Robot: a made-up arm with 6 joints. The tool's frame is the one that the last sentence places. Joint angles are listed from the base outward.
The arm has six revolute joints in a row. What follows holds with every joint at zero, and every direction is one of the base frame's.
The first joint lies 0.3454 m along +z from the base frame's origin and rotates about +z.
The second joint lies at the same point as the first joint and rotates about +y.
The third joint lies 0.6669 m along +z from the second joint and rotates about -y.
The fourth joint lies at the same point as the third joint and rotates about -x.
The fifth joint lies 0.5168 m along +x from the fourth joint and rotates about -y.
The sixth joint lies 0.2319 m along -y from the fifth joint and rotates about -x.
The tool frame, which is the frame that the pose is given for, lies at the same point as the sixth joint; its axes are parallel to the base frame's.
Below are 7 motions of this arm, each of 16 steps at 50 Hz.
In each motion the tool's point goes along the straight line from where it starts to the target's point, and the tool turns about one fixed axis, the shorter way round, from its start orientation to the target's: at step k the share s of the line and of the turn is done. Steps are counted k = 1, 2, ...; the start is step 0. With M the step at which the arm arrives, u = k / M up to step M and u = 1 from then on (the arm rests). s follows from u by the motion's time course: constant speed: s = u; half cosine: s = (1 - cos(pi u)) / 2; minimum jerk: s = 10 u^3 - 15 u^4 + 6 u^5.
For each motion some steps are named. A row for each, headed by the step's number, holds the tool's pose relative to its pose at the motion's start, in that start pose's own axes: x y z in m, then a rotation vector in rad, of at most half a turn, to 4 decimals.
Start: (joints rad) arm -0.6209 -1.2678 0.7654 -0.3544 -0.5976 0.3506
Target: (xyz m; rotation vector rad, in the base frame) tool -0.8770 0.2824 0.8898 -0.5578 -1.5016 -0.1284
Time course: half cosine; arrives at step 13
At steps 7, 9, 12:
7: -0.0953 -0.0190 0.0360 0.1119 -0.0986 0.0440
9: -0.1334 -0.0266 0.0504 0.1567 -0.1380 0.0615
12: -0.1676 -0.0334 0.0633 0.1969 -0.1735 0.0773

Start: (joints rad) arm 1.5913 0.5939 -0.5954 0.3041 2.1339 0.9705
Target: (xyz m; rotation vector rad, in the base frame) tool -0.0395 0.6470 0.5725 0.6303 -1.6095 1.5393
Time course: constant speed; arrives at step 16
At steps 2, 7, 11, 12, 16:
2: 0.0218 0.0130 0.0240 0.0452 -0.0587 0.0118
7: 0.0763 0.0454 0.0840 0.1581 -0.2054 0.0414
11: 0.1199 0.0713 0.1320 0.2485 -0.3227 0.0651
12: 0.1308 0.0778 0.1439 0.2711 -0.3521 0.0710
16: 0.1744 0.1037 0.1919 0.3615 -0.4694 0.0947

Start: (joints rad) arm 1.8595 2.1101 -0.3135 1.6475 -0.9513 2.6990
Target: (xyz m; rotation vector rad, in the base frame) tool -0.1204 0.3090 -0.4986 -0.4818 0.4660 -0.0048
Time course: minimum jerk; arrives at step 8
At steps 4, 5, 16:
4: -0.0057 -0.0058 0.0015 0.0013 -0.0083 0.0162
5: -0.0083 -0.0084 0.0022 0.0018 -0.0121 0.0235
16: -0.0114 -0.0116 0.0030 0.0025 -0.0167 0.0324

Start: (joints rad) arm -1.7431 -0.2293 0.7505 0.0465 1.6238 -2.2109
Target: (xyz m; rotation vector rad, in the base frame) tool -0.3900 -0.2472 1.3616 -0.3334 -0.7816 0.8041
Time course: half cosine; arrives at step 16
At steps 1, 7, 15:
1: -0.0019 0.0003 0.0010 0.0007 0.0019 -0.0017
7: -0.0793 0.0131 0.0410 0.0287 0.0802 -0.0694
15: -0.1952 0.0323 0.1010 0.0706 0.1975 -0.1708

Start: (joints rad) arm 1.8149 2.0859 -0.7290 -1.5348 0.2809 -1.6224
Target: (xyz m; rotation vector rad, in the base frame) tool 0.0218 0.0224 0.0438 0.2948 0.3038 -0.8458
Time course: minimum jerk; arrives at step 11
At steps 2, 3, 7, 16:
2: 0.0006 0.0007 -0.0011 -0.0016 0.0038 0.0080
3: 0.0018 0.0019 -0.0033 -0.0046 0.0110 0.0230
7: 0.0101 0.0109 -0.0189 -0.0267 0.0635 0.1326
16: 0.0136 0.0147 -0.0254 -0.0359 0.0855 0.1784

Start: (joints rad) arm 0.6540 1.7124 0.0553 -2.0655 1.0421 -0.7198
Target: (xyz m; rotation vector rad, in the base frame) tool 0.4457 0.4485 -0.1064 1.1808 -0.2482 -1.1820
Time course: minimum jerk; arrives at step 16
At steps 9, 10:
9: -0.0880 0.1279 -0.0310 0.1751 0.1260 0.1681
10: -0.1035 0.1505 -0.0365 0.2060 0.1483 0.1978

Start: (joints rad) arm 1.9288 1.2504 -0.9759 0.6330 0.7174 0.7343
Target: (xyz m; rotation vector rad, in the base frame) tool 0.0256 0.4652 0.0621 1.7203 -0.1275 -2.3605
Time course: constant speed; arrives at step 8
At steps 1, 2, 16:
1: 0.0000 0.0000 0.0000 -0.0077 0.0071 0.0068
2: 0.0000 0.0000 0.0000 -0.0154 0.0143 0.0137
16: 0.0000 0.0000 0.0000 -0.0614 0.0570 0.0548

